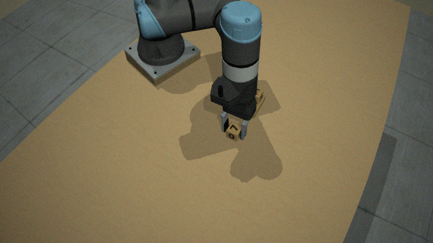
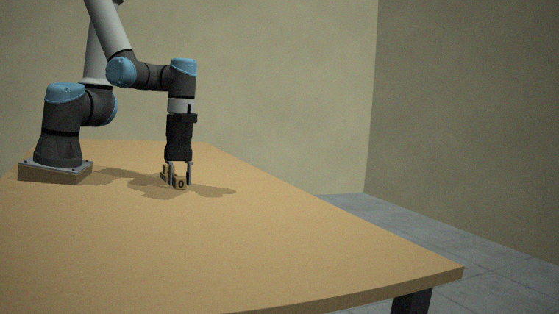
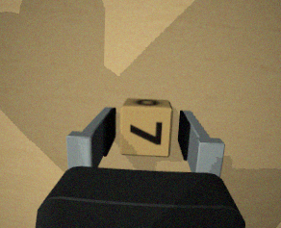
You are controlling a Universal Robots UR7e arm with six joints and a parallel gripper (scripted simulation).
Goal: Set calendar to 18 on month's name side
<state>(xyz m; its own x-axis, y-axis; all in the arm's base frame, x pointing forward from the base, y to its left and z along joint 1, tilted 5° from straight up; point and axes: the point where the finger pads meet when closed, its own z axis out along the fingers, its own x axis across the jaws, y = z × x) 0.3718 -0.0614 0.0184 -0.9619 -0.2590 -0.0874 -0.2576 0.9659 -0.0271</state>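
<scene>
My gripper is now 110 mm to the right of the wooden tray, 30 mm past it and 20 mm above it.
</scene>
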